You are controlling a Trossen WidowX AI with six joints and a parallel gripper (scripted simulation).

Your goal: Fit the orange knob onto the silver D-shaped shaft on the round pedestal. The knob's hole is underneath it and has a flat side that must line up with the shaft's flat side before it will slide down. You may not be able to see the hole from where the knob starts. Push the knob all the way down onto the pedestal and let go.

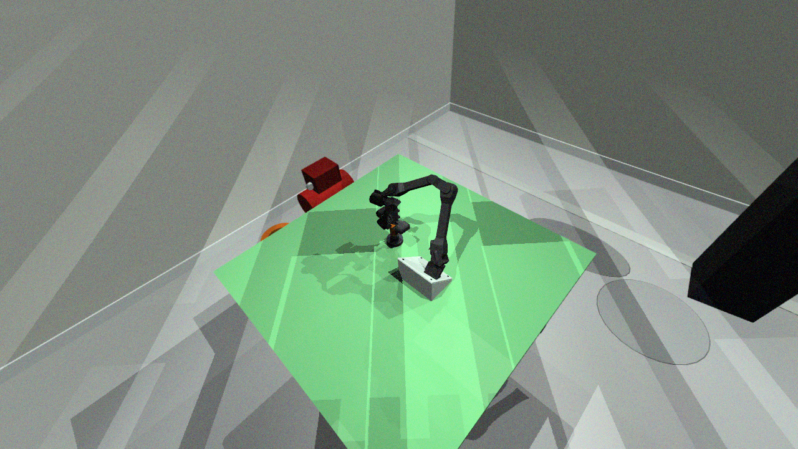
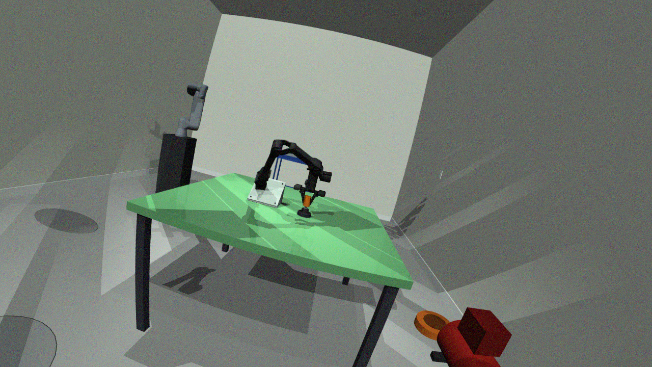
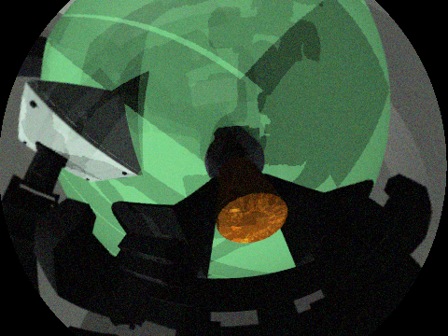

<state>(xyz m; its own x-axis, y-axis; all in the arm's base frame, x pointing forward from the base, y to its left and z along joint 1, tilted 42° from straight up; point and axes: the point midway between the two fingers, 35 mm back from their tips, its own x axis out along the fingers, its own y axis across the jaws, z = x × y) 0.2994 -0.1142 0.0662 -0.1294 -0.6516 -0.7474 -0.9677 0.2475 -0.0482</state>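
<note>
My gripper tip is now 30 mm below the orange knob. From my gripper tip the other things lie so: dark round pedestal (40 mm below).
</note>
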